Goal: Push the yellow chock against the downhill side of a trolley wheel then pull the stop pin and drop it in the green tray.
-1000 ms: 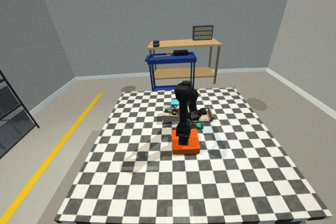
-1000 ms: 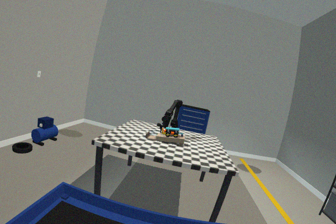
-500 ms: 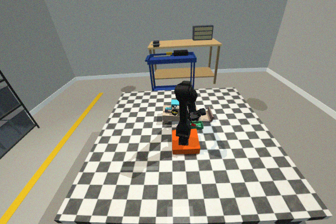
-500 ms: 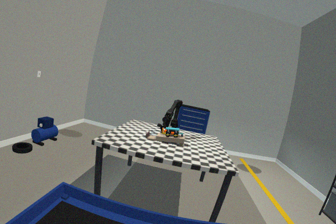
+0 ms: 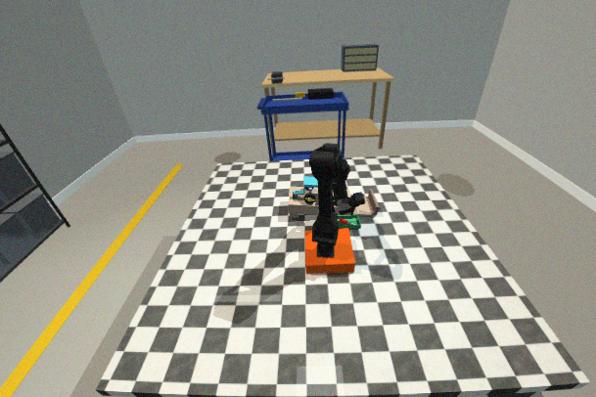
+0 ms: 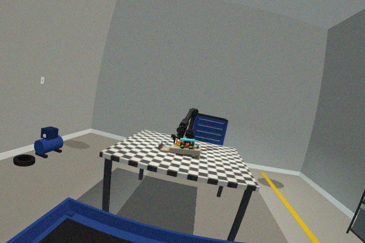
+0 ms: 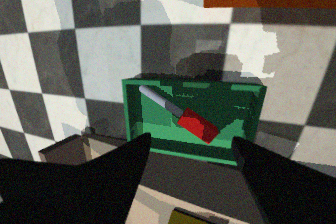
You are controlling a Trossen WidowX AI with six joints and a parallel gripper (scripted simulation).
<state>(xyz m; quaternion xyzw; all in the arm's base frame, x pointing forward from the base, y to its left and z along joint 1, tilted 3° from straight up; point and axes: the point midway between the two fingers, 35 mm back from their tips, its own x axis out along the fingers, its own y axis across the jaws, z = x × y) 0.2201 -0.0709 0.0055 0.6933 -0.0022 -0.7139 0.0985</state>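
Right now my gripper tip is 2 cm to the left of the red-headed stop pin, 2 cm above it and 1 cm past it. The rest, counted from my gripper tip: green tray: 4 cm below, 1 cm to the right, 1 cm behind; yellow chock: 6 cm ahead, 5 cm above, 3 cm to the left; tan ramp: 11 cm to the left, 10 cm ahead, 1 cm above.
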